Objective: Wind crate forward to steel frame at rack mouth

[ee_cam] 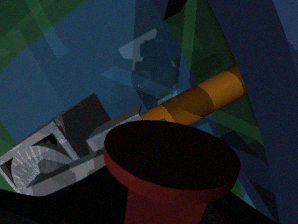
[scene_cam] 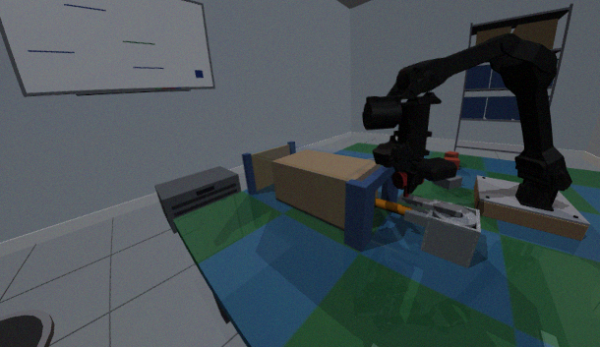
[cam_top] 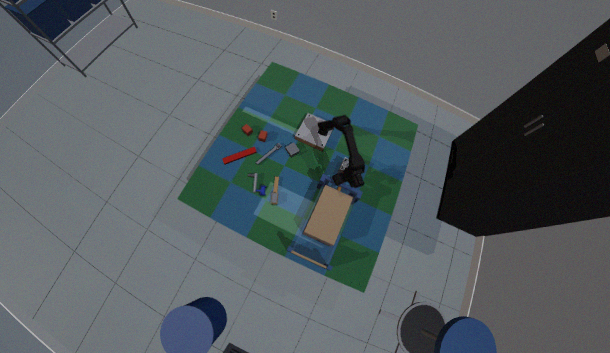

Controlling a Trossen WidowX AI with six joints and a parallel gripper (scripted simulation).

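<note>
Now: gripper tip 40 mm past the grey crank arm and 10 mm above it. From my gripper tip the other things lie so: red knob (20 mm above); then blue steel frame (60 mm ahead, 10 mm below); then grey winch (120 mm behind, 80 mm below, 10 mm to the right).
</note>
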